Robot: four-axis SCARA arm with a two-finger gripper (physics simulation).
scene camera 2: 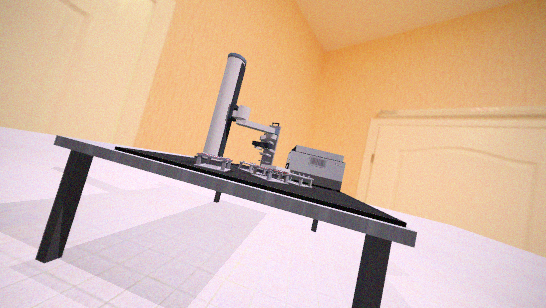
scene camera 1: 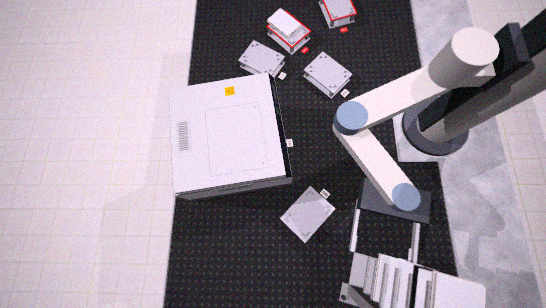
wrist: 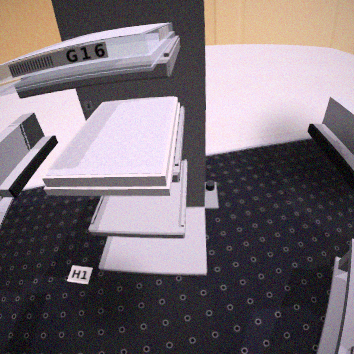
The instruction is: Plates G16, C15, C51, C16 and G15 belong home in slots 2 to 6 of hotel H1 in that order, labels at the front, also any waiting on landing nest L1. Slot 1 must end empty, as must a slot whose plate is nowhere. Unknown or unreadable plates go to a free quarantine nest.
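Frame: origin at the arm's base, x ahead, y left, z up, level; metres.
Seen in the pictures: gripper, fingertip midpoint: (scene camera 2: 267, 150) (scene camera 1: 381, 259) (wrist: 176, 114); arm's base, link origin: (scene camera 1: 433, 126).
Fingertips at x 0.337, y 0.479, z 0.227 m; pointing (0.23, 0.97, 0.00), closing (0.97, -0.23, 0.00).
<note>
Offsets run from my fingertips to a thing's middle. "spot": to the spot under its first point. Level surfaces: height alone.
Hotel H1 @(dx -0.025, dy +0.102, dz +0.068 m) (scene camera 1: 349, 295) (scene camera 2: 276, 145) (wrist: 135, 10) stands at the lower right of scene camera 1. In the wrist view, plate G16 @(dx -0.035, dy +0.062, dz +0.033 m) (wrist: 125, 48) sits on an upper shelf, its label at the front. Below it lies a white plate @(dx -0.035, dy +0.062, dz -0.038 m) (wrist: 115, 140) with no label visible on its front. The low shelf @(dx -0.032, dy +0.072, dz -0.121 m) (wrist: 140, 217) under it holds no plate. My gripper (scene camera 1: 382, 252) (scene camera 2: 257, 144) (wrist: 176, 114) is open and holds nothing; its fingers stand wide apart in front of the hotel. Plates C15, C51, C16 and G15 cannot be read. Slot numbers are unreadable.
A white box-shaped device @(dx +0.457, dy -0.377, dz -0.089 m) (scene camera 1: 235, 140) (scene camera 2: 317, 167) stands on the black mat @(dz -0.214 m) (scene camera 1: 225, 250). Grey nests @(spot: dx +0.366, dy -0.773, dz -0.164 m) (scene camera 1: 261, 59) @(spot: dx +0.089, dy -0.692, dz -0.164 m) (scene camera 1: 327, 74) bear no plate. A red-rimmed nest @(dx +0.247, dy -0.928, dz -0.186 m) (scene camera 1: 299, 39) holds a white plate @(dx +0.268, dy -0.949, dz -0.154 m) (scene camera 1: 284, 22); another red-rimmed nest @(dx +0.023, dy -1.057, dz -0.186 m) (scene camera 1: 340, 7) is beside it. A flat nest @(dx +0.187, dy -0.128, dz -0.186 m) (scene camera 1: 307, 215) lies near the device.
</note>
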